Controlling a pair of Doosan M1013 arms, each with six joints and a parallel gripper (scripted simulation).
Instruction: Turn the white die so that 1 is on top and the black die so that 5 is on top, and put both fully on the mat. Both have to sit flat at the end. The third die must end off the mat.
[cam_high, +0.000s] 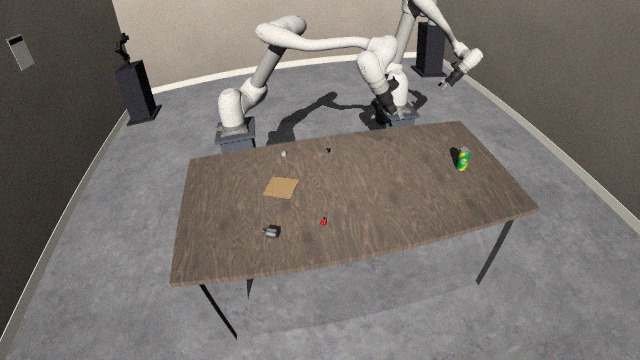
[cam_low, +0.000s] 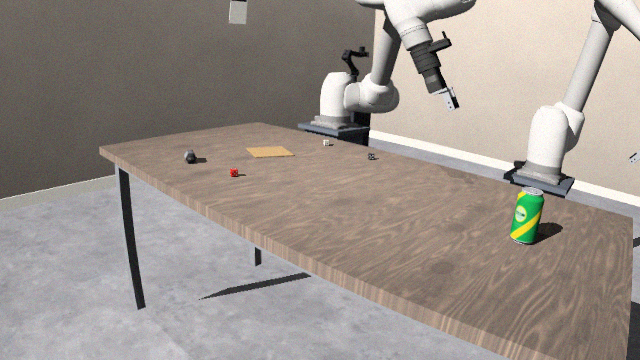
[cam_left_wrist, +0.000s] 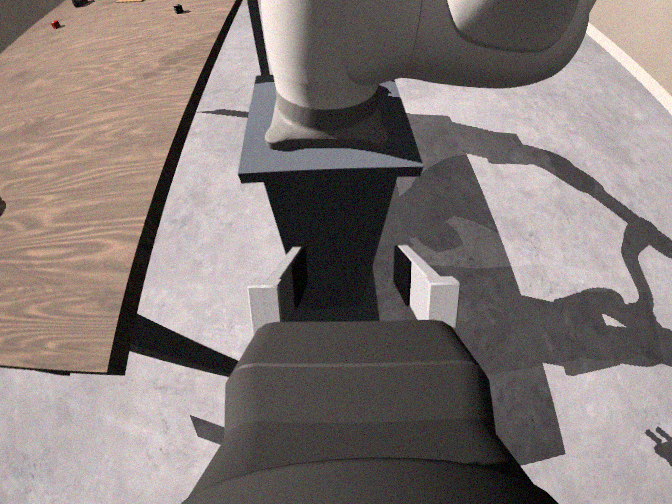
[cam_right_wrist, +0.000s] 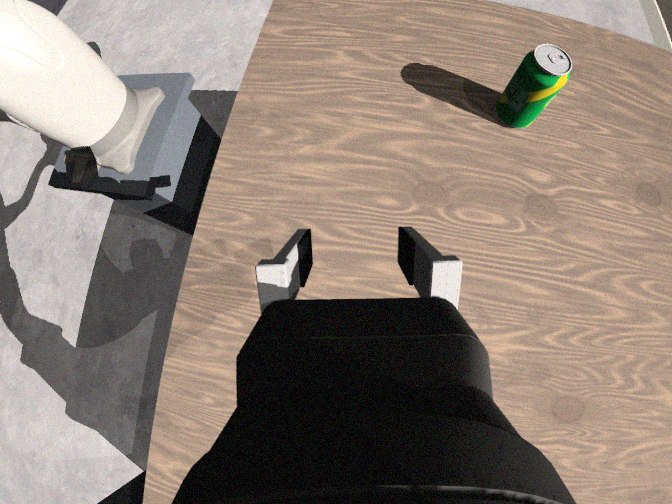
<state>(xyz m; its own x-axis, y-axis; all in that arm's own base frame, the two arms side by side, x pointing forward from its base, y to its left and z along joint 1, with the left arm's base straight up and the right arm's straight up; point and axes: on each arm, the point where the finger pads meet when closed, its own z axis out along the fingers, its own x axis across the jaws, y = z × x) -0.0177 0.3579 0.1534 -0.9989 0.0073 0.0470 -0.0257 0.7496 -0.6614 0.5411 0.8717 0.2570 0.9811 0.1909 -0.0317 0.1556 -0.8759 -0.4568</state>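
The white die is 130 mm behind my right hand, 580 mm to the right of it and 250 mm below it. From my right hand the other things lie so: tan mat (140 mm ahead, 620 mm to the right, 260 mm below); then black die (100 mm behind, 340 mm to the right, 250 mm below); then red die (410 mm ahead, 460 mm to the right, 250 mm below).
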